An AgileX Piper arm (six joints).
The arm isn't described. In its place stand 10 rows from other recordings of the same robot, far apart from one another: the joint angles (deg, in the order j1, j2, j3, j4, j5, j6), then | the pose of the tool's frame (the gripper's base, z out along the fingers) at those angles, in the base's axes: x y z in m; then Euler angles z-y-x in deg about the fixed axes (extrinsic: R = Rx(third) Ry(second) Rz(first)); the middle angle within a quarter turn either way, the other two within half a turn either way.
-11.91 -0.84 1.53 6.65 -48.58 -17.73 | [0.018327 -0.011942 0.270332 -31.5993 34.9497 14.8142]
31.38 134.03 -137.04 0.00 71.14 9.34 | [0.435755 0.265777 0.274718 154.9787 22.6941 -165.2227]
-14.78 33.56 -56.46 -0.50 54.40 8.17 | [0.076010 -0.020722 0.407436 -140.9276 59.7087 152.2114]
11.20 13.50 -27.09 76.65 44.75 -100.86 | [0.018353 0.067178 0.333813 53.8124 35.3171 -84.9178]
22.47 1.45 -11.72 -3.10 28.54 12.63 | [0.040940 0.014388 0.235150 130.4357 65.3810 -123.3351]
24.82 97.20 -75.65 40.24 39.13 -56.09 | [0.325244 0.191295 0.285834 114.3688 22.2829 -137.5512]
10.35 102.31 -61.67 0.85 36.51 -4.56 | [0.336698 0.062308 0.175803 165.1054 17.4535 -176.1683]
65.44 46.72 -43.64 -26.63 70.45 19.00 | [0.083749 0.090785 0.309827 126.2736 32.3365 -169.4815]
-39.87 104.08 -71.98 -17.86 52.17 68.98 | [0.260560 -0.246351 0.206525 -80.8271 0.0499 161.5580]
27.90 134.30 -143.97 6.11 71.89 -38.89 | [0.447318 0.247260 0.306861 108.3107 25.4606 -157.7355]
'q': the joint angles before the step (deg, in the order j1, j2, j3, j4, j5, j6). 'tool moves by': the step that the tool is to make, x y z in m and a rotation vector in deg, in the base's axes. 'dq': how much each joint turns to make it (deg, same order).
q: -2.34, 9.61, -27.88, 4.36, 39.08, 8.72
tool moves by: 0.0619, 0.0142, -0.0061, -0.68, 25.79, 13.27
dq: -0.04, 23.90, -6.08, 13.43, 10.47, -16.39
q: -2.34, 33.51, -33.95, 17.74, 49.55, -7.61
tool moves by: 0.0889, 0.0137, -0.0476, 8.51, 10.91, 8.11
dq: 0.10, 27.63, -0.36, 22.94, -9.62, -22.35
